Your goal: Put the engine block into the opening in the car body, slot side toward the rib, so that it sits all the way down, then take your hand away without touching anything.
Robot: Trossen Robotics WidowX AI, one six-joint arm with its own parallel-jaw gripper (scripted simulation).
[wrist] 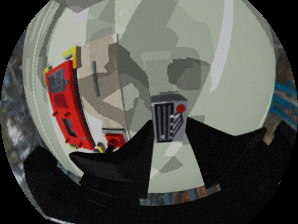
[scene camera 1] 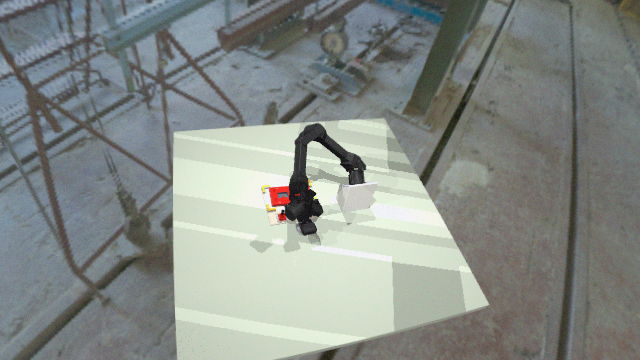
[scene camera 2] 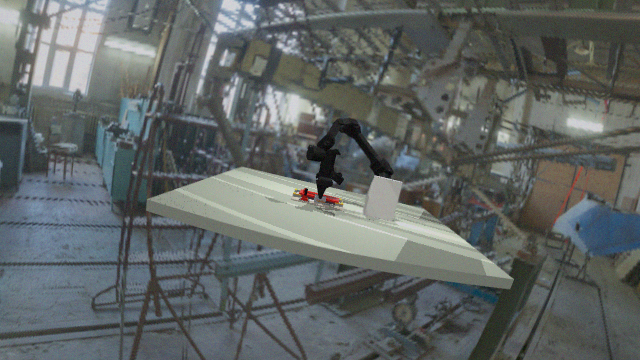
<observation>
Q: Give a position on an engine block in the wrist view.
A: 169, 112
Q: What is my gripper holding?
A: An engine block.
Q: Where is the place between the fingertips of my gripper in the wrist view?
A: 168, 121
</observation>
